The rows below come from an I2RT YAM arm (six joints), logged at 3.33 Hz.
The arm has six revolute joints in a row. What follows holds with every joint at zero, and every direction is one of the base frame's.
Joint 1 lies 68 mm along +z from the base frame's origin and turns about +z.
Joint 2 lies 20 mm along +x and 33.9 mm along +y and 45.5 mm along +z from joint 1 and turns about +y.
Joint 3 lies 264 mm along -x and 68.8 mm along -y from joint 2 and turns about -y.
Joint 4 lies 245 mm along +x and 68.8 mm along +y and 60 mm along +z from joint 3 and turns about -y.
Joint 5 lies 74 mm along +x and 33.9 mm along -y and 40.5 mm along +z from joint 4 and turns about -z.
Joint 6 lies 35.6 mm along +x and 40.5 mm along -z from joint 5 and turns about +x.
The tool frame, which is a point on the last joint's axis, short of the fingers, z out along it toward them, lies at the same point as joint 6; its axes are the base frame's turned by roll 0, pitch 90 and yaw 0 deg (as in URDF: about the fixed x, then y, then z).
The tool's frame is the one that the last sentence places.
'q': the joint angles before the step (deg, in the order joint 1, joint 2, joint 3, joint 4, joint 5, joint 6). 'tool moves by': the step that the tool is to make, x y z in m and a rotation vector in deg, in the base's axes. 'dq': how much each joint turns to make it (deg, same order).
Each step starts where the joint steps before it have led.
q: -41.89, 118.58, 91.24, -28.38, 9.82, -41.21
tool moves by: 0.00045, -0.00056, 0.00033, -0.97, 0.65, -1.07
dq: 0.11, 0.14, 0.22, 0.02, 1.62, 0.33
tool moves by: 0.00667, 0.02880, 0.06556, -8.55, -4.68, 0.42
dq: 3.76, -7.87, 1.13, -0.01, 4.85, 0.37
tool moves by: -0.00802, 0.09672, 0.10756, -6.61, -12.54, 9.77
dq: 10.82, -16.29, 0.01, -2.64, 0.00, 1.61
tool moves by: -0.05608, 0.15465, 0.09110, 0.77, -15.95, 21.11
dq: 23.60, -18.33, 0.00, -4.82, -0.09, 5.69
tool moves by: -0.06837, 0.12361, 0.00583, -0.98, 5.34, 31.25
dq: 30.89, -6.56, -0.01, -11.91, -0.41, -0.02
